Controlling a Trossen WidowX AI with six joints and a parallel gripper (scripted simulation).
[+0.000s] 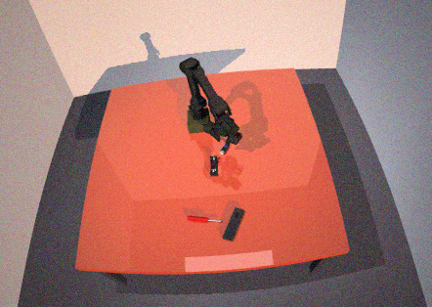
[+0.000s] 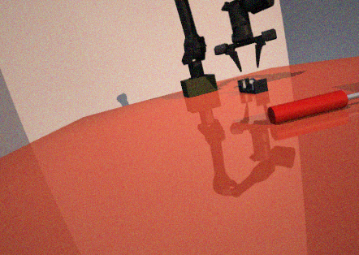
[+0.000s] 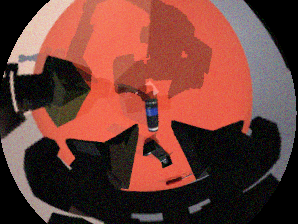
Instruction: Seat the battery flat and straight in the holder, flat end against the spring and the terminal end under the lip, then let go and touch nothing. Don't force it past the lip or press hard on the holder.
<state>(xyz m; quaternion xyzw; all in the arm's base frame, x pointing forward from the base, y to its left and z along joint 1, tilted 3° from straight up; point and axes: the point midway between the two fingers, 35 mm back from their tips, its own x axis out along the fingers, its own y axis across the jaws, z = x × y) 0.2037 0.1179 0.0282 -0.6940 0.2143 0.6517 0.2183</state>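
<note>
Now: gripper tip 4 cm above the battery. From my gripper tip the other things lie so: black rectangular block: 43 cm ahead, 4 cm below, 1 cm to the left; red-handled screwdriver: 39 cm ahead, 11 cm to the right, 4 cm below.
</note>
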